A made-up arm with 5 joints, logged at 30 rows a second.
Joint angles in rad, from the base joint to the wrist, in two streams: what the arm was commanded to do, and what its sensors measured. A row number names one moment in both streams.
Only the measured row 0 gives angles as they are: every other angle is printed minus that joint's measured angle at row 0.
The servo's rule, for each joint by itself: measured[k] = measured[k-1] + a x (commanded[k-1-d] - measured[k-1]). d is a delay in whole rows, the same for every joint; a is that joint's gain. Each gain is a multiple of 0.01, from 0.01 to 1. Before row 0 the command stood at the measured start. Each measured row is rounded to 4 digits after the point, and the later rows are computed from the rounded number. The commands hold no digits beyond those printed.
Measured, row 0: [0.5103, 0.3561, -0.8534, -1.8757, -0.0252]
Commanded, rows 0 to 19: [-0.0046, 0.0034, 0.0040, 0.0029, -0.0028]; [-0.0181, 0.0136, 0.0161, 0.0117, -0.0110]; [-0.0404, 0.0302, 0.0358, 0.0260, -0.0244]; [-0.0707, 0.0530, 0.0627, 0.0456, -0.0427]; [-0.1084, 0.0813, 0.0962, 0.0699, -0.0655]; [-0.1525, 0.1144, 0.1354, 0.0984, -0.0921]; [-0.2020, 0.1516, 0.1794, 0.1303, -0.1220]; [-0.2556, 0.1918, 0.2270, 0.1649, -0.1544]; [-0.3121, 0.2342, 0.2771, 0.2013, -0.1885]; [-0.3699, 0.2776, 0.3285, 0.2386, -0.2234]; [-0.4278, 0.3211, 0.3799, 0.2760, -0.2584]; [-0.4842, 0.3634, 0.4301, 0.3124, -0.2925]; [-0.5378, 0.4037, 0.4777, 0.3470, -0.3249]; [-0.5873, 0.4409, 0.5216, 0.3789, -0.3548]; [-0.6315, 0.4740, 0.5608, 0.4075, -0.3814]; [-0.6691, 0.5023, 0.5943, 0.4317, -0.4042]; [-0.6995, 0.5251, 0.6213, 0.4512, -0.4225]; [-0.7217, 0.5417, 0.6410, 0.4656, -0.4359]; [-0.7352, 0.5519, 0.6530, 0.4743, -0.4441]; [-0.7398, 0.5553, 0.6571, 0.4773, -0.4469]
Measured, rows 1 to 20: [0.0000, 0.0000, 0.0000, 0.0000, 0.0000]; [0.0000, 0.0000, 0.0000, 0.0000, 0.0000]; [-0.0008, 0.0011, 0.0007, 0.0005, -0.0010]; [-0.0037, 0.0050, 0.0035, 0.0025, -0.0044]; [-0.0099, 0.0128, 0.0093, 0.0067, -0.0112]; [-0.0202, 0.0253, 0.0189, 0.0137, -0.0219]; [-0.0352, 0.0427, 0.0328, 0.0238, -0.0367]; [-0.0551, 0.0649, 0.0513, 0.0372, -0.0555]; [-0.0801, 0.0918, 0.0744, 0.0540, -0.0781]; [-0.1099, 0.1228, 0.1019, 0.0740, -0.1040]; [-0.1443, 0.1573, 0.1334, 0.0969, -0.1327]; [-0.1827, 0.1946, 0.1685, 0.1224, -0.1635]; [-0.2244, 0.2338, 0.2066, 0.1500, -0.1958]; [-0.2686, 0.2740, 0.2468, 0.1792, -0.2287]; [-0.3144, 0.3142, 0.2884, 0.2094, -0.2614]; [-0.3608, 0.3535, 0.3304, 0.2399, -0.2932]; [-0.4068, 0.3909, 0.3719, 0.2701, -0.3232]; [-0.4514, 0.4254, 0.4119, 0.2992, -0.3507]; [-0.4936, 0.4563, 0.4496, 0.3266, -0.3751]; [-0.5324, 0.4828, 0.4841, 0.3516, -0.3958]
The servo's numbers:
d 2
a 0.17 0.31 0.18 0.18 0.34

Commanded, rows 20 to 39: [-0.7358, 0.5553, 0.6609, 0.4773, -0.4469]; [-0.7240, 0.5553, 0.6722, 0.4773, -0.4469]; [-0.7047, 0.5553, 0.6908, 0.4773, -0.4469]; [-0.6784, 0.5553, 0.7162, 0.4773, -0.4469]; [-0.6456, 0.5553, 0.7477, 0.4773, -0.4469]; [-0.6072, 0.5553, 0.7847, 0.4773, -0.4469]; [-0.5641, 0.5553, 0.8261, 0.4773, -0.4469]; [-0.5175, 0.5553, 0.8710, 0.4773, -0.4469]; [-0.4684, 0.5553, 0.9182, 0.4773, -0.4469]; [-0.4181, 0.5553, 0.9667, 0.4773, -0.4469]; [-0.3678, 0.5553, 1.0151, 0.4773, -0.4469]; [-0.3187, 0.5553, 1.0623, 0.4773, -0.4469]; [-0.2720, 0.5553, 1.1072, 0.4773, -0.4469]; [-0.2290, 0.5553, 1.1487, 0.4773, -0.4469]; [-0.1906, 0.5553, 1.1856, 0.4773, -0.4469]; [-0.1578, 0.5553, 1.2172, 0.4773, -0.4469]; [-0.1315, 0.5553, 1.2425, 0.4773, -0.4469]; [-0.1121, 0.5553, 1.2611, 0.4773, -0.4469]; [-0.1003, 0.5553, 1.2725, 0.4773, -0.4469]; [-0.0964, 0.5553, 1.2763, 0.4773, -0.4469]
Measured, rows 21 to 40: [-0.5669, 0.5042, 0.5145, 0.3737, -0.4122]; [-0.5963, 0.5200, 0.5402, 0.3923, -0.4240]; [-0.6200, 0.5309, 0.5619, 0.4076, -0.4318]; [-0.6377, 0.5385, 0.5818, 0.4201, -0.4369]; [-0.6491, 0.5437, 0.6014, 0.4304, -0.4403]; [-0.6541, 0.5473, 0.6221, 0.4388, -0.4425]; [-0.6527, 0.5498, 0.6447, 0.4457, -0.4440]; [-0.6450, 0.5515, 0.6699, 0.4514, -0.4450]; [-0.6312, 0.5527, 0.6980, 0.4561, -0.4456]; [-0.6119, 0.5535, 0.7291, 0.4599, -0.4460]; [-0.5875, 0.5541, 0.7631, 0.4630, -0.4463]; [-0.5587, 0.5545, 0.7997, 0.4656, -0.4465]; [-0.5262, 0.5547, 0.8385, 0.4677, -0.4466]; [-0.4909, 0.5549, 0.8788, 0.4694, -0.4467]; [-0.4537, 0.5550, 0.9199, 0.4708, -0.4468]; [-0.4155, 0.5551, 0.9611, 0.4720, -0.4468]; [-0.3773, 0.5552, 1.0015, 0.4730, -0.4468]; [-0.3400, 0.5552, 1.0403, 0.4738, -0.4468]; [-0.3046, 0.5552, 1.0767, 0.4744, -0.4468]; [-0.2719, 0.5552, 1.1099, 0.4749, -0.4468]
